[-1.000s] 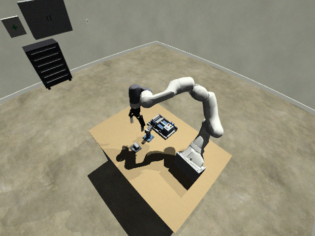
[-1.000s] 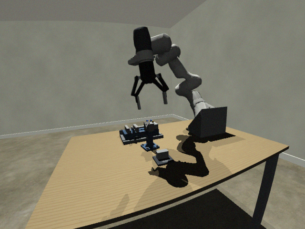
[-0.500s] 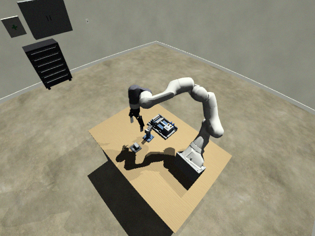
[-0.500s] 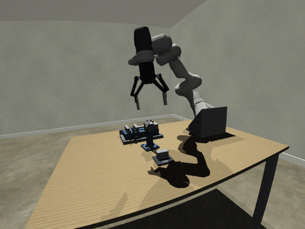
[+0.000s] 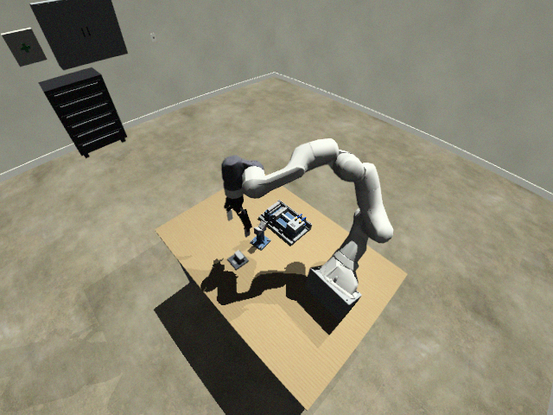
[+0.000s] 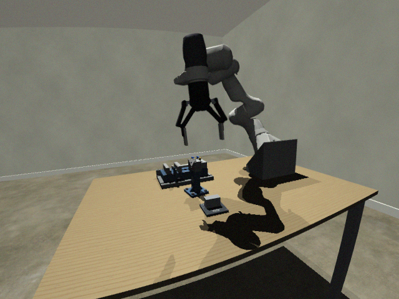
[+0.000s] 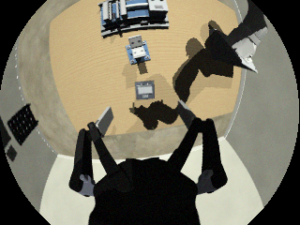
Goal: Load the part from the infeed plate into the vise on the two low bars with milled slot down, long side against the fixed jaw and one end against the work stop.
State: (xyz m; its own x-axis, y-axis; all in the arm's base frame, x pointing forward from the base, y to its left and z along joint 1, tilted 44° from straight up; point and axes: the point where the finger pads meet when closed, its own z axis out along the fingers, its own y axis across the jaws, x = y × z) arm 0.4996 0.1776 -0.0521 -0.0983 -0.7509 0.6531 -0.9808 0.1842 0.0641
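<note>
Right now the part is 10 mm behind my hand, 20 mm to the left of it and 250 mm below it.
</note>
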